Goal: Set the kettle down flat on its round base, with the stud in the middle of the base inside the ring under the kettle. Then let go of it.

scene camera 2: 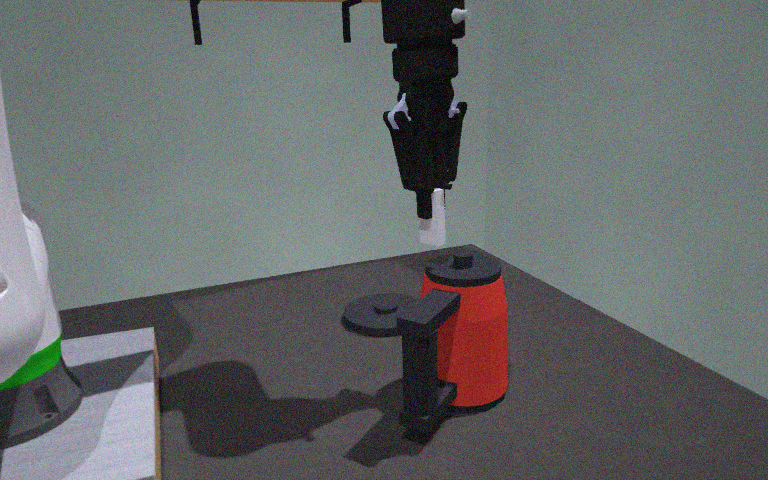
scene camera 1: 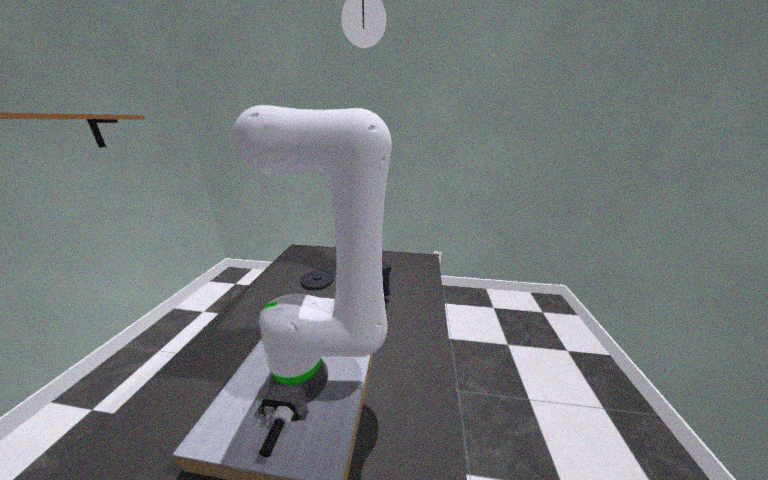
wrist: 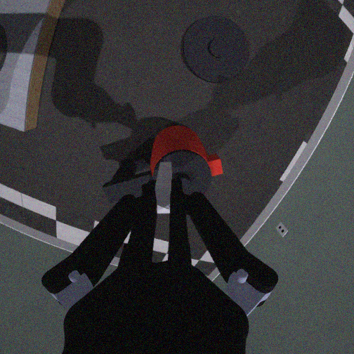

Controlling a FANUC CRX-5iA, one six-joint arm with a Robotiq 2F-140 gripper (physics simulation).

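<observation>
The red kettle (scene camera 2: 481,345) (wrist: 176,139) stands upright on the dark table beside its base, with its black lid on. In scene camera 1 the arm hides most of it; part of its black handle (scene camera 1: 386,279) shows. The handle faces scene camera 2. The round dark base (scene camera 1: 310,281) (scene camera 2: 362,322) (wrist: 200,65) lies flat on the table, apart from the kettle, its stud (scene camera 2: 385,308) (wrist: 218,47) uncovered. The ring under the kettle is hidden. My gripper (scene camera 2: 432,232) (wrist: 165,172) points down above the lid, its pale fingertips together and empty, beside the lid's knob (scene camera 2: 462,260) in scene camera 2.
The arm (scene camera 1: 359,226) rises from a pale board (scene camera 1: 237,430) (scene camera 2: 113,461) (wrist: 17,95) on the table. A wall shelf (scene camera 1: 67,116) is at the upper left in scene camera 1. The table's far corner lies behind the kettle in scene camera 2.
</observation>
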